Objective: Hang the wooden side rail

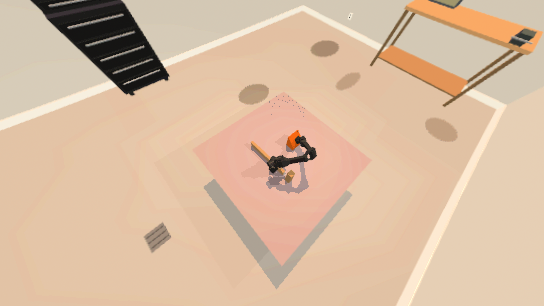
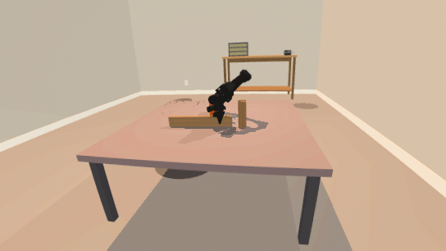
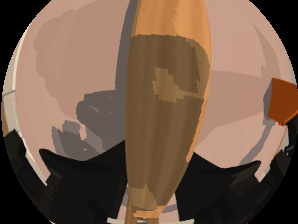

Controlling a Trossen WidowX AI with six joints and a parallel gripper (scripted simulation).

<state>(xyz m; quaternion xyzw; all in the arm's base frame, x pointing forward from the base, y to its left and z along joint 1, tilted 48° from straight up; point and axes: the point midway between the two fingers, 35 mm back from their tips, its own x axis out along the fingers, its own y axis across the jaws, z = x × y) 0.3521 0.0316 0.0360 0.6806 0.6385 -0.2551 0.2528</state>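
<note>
Right now my gripper tip is 10 mm short of the headboard post, 150 mm to the right of it and 60 mm below it.
</note>
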